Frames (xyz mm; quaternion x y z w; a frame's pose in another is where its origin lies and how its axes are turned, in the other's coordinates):
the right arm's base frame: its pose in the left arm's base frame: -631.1 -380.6 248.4 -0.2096 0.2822 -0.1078 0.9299
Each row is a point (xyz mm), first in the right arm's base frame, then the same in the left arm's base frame.
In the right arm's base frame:
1: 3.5 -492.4 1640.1
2: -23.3 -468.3 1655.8
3: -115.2 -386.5 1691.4
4: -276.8 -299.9 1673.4
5: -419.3 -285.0 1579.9
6: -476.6 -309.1 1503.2
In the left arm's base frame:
1: 266.3 -279.8 1703.4
2: 255.3 -244.7 1717.2
3: 207.2 -130.9 1751.2
4: 71.9 -8.4 1776.1
5: -96.6 19.5 1767.4
6: -189.2 -8.8 1748.0

